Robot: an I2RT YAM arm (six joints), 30 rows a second.
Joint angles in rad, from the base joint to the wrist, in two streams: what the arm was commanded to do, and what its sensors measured. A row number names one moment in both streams.
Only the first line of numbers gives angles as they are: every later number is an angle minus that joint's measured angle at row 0.
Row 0, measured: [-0.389, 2.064, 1.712, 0.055, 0.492, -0.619]
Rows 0 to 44, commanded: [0.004, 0.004, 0.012, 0.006, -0.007, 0.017]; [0.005, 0.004, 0.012, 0.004, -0.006, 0.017]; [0.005, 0.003, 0.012, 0.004, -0.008, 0.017]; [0.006, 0.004, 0.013, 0.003, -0.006, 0.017]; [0.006, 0.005, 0.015, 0.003, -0.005, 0.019]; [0.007, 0.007, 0.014, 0.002, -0.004, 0.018]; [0.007, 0.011, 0.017, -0.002, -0.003, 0.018]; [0.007, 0.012, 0.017, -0.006, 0.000, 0.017]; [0.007, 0.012, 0.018, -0.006, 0.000, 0.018]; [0.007, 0.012, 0.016, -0.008, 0.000, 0.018]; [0.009, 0.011, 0.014, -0.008, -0.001, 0.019]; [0.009, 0.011, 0.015, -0.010, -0.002, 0.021]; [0.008, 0.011, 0.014, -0.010, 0.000, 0.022]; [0.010, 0.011, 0.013, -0.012, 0.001, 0.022]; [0.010, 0.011, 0.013, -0.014, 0.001, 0.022]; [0.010, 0.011, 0.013, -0.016, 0.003, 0.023]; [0.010, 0.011, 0.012, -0.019, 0.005, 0.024]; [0.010, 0.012, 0.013, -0.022, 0.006, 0.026]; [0.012, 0.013, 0.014, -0.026, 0.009, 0.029]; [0.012, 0.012, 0.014, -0.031, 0.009, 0.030]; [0.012, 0.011, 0.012, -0.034, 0.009, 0.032]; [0.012, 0.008, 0.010, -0.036, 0.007, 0.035]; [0.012, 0.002, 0.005, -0.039, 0.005, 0.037]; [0.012, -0.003, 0.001, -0.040, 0.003, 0.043]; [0.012, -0.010, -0.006, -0.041, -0.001, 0.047]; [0.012, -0.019, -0.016, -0.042, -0.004, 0.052]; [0.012, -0.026, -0.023, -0.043, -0.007, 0.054]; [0.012, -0.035, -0.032, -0.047, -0.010, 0.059]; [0.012, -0.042, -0.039, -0.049, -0.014, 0.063]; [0.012, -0.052, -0.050, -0.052, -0.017, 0.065]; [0.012, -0.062, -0.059, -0.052, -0.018, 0.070]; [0.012, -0.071, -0.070, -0.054, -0.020, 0.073]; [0.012, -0.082, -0.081, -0.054, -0.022, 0.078]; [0.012, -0.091, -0.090, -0.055, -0.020, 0.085]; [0.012, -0.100, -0.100, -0.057, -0.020, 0.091]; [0.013, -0.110, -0.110, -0.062, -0.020, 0.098]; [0.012, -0.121, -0.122, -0.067, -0.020, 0.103]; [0.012, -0.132, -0.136, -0.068, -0.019, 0.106]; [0.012, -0.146, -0.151, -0.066, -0.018, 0.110]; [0.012, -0.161, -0.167, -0.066, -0.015, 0.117]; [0.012, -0.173, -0.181, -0.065, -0.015, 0.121]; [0.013, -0.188, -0.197, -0.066, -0.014, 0.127]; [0.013, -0.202, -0.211, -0.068, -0.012, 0.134]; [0.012, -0.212, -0.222, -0.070, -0.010, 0.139]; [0.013, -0.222, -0.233, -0.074, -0.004, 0.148]
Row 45, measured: [0.008, -0.196, -0.214, -0.068, -0.021, 0.113]
